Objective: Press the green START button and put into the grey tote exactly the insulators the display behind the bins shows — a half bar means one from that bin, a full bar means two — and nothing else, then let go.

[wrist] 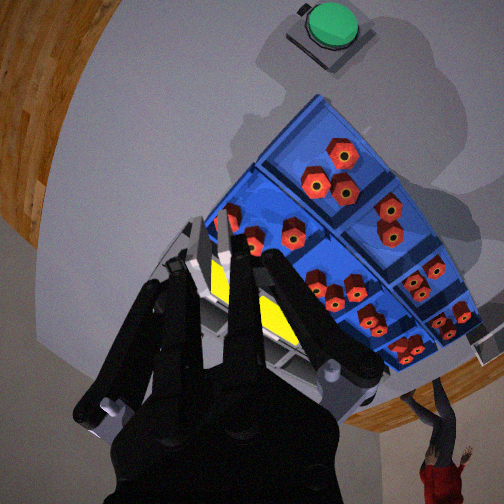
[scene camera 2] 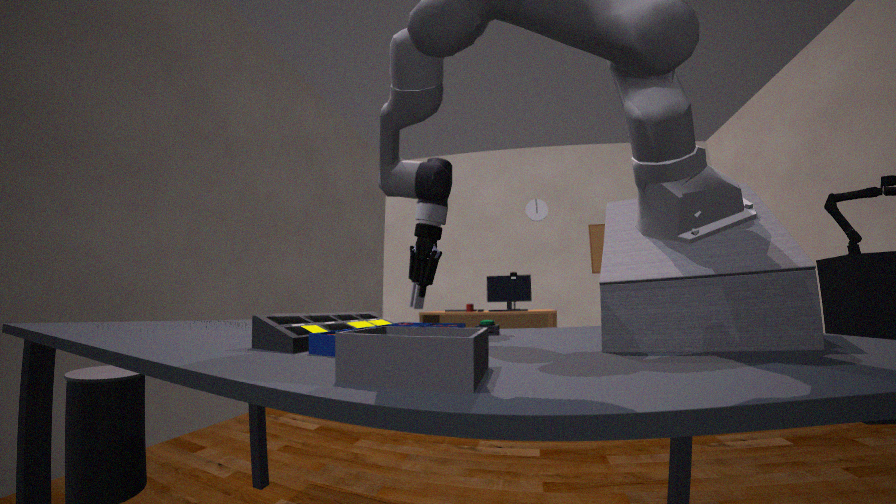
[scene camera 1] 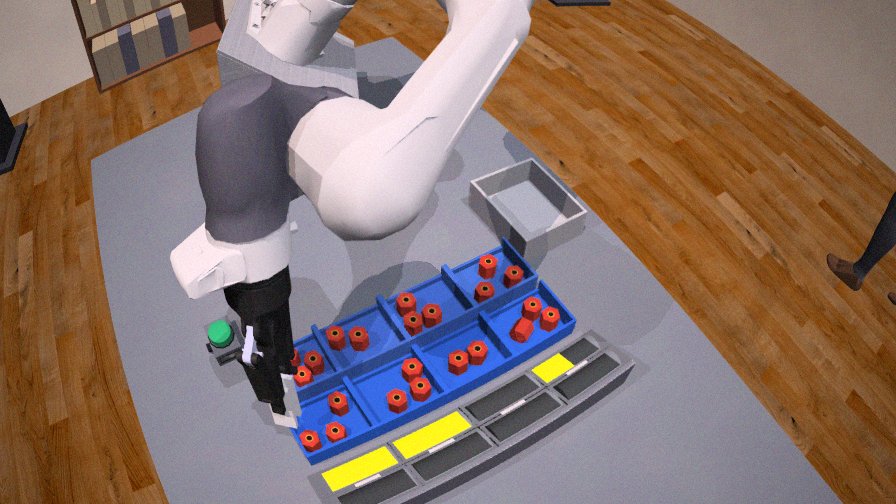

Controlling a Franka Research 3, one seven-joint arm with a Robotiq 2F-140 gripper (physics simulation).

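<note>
The green START button (scene camera 1: 219, 332) sits on a grey base left of the blue bins (scene camera 1: 426, 338), which hold red hexagonal insulators in two rows of compartments. The display (scene camera 1: 476, 416) behind the bins shows two full yellow bars (scene camera 1: 359, 467) (scene camera 1: 431, 433) and one half bar (scene camera 1: 552, 366). The grey tote (scene camera 1: 528, 206) stands empty at the bins' far end. My gripper (scene camera 1: 285, 416) hangs above the left end of the bins, fingers shut and empty. In the wrist view my gripper (wrist: 212, 235) has the button (wrist: 332, 24) ahead and the bins (wrist: 345, 240) below it.
The robot's grey pedestal (scene camera 2: 708, 294) stands on the table behind the tote (scene camera 2: 410, 357). A person's leg (scene camera 1: 870, 250) shows off the table at the right. A bookshelf (scene camera 1: 144, 31) stands far back on the floor.
</note>
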